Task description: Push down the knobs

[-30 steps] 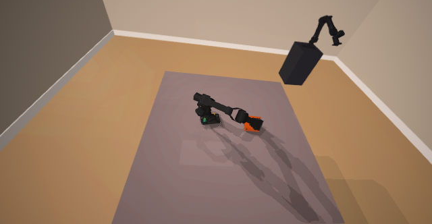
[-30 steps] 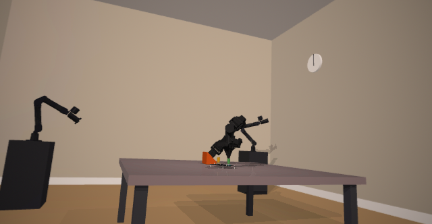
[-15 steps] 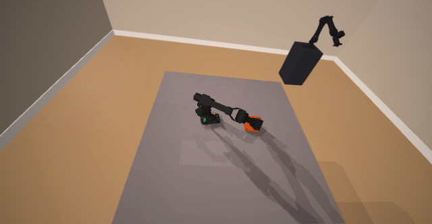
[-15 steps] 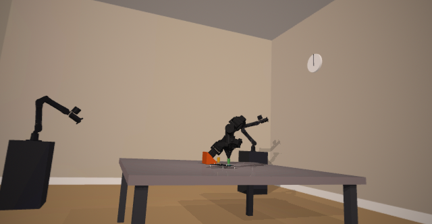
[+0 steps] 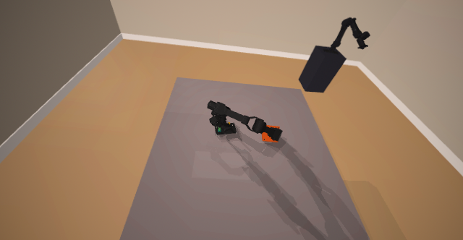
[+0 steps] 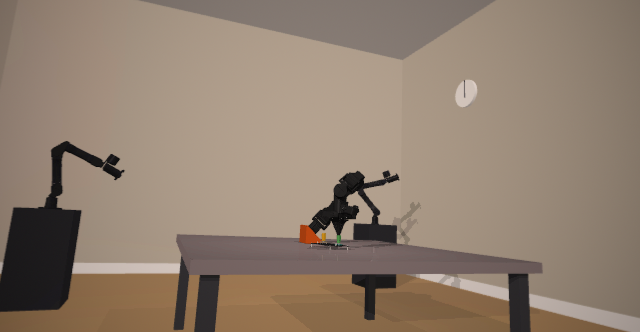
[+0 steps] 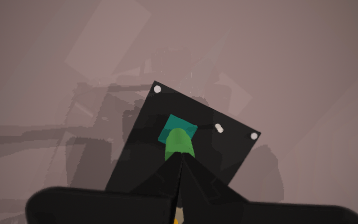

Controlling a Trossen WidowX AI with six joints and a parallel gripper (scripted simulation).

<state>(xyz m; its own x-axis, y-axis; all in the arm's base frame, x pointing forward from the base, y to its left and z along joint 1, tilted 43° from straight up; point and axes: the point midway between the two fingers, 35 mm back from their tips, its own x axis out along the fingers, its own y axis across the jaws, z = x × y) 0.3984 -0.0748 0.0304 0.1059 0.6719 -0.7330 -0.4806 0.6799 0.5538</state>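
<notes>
Now: gripper tip 20 mm above the green knob. Also, from my gripper tip: orange knob: 70 mm behind, 40 mm to the right, 20 mm below.
</notes>
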